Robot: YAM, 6 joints.
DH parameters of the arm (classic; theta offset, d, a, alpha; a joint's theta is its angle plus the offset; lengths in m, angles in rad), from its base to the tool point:
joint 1: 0 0.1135 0.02 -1.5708
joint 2: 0 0 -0.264 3.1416
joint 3: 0.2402 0 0.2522 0
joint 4: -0.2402 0 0.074 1.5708
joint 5: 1.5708 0 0 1.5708
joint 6: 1.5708 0.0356 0 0
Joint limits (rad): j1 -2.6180..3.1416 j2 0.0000..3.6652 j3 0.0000..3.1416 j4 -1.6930..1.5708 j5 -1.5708..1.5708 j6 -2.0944..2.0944
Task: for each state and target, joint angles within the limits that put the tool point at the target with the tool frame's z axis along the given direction. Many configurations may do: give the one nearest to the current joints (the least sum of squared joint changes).
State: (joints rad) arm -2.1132 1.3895 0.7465 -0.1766 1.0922 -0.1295
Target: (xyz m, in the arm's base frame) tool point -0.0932 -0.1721 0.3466 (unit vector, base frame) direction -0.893 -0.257 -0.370
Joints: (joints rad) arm -1.9312 0.9676 1.0082 -0.6282 0.8403 -0.1295
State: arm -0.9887 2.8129 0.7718 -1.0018 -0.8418 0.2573
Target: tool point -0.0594 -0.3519 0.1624 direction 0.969 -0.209 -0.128
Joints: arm -1.8370 2.1117 1.4441 -1.2975 -1.4317 0.2573
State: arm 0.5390 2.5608 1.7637 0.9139 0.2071 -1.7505
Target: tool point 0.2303 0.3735 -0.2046 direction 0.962 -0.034 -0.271
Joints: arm 1.0888 3.2492 1.7544 0.9172 1.0514 -1.7505
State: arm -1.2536 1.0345 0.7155 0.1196 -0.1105 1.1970
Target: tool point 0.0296 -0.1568 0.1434 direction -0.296 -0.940 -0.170
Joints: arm -1.2562 0.9357 0.0019 0.7250 0.6093 1.1970
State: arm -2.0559 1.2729 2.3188 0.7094 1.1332 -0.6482
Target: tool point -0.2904 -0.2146 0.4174 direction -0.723 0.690 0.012
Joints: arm -2.4067 1.6201 1.4909 0.2905 1.4960 -0.6482
